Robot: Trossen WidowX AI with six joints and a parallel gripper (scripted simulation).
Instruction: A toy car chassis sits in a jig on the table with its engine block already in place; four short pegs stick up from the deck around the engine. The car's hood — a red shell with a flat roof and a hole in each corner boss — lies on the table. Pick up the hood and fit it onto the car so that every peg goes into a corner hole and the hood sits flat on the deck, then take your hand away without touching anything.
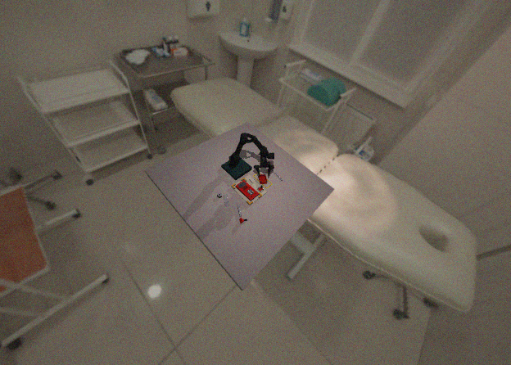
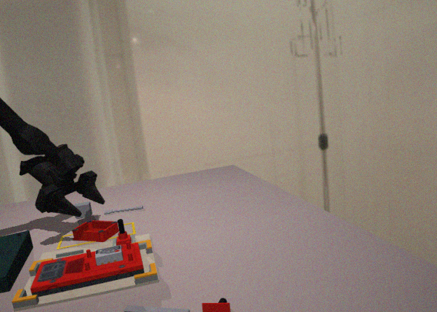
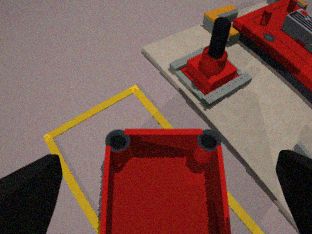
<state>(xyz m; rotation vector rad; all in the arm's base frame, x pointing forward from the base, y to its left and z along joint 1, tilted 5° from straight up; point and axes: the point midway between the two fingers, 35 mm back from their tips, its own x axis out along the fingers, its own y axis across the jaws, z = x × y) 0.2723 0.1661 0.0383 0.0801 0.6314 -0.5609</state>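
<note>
Now: gripper tip 60 mm above the red hood. Also, from my gripper tip: grey engine block 200 mm to the right, 50 mm below, 50 mm ahead.
</note>
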